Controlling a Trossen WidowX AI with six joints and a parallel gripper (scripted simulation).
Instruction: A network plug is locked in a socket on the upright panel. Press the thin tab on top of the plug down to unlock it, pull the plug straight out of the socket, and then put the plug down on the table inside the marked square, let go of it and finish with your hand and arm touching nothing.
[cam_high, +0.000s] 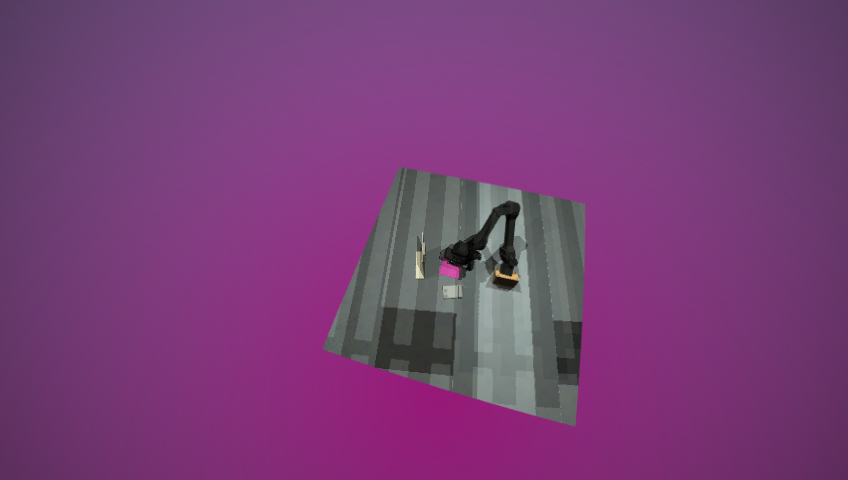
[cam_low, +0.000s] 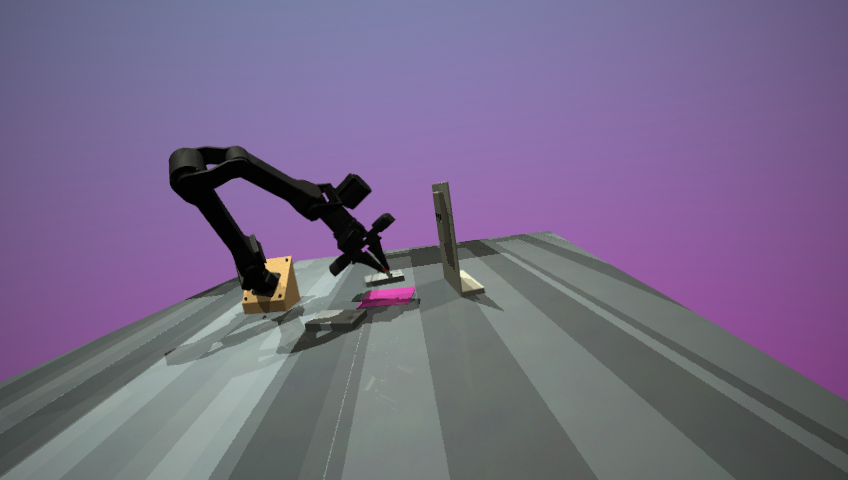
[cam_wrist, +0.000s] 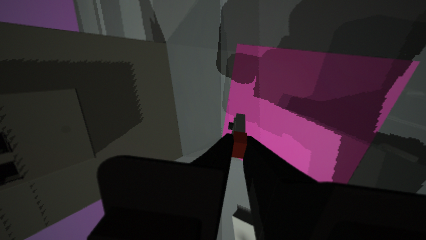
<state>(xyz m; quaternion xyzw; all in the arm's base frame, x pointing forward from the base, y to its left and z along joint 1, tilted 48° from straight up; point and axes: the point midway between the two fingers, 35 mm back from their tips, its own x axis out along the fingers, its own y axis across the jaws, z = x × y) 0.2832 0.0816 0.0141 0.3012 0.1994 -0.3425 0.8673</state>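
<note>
My gripper tip is 1 cm past the magenta marked square and 6 cm above it. The rest, counted from my gripper tip: beige upright panel (15 cm ahead, 5 cm to the left, 5 cm above); then red plug (1 cm ahead).
</note>
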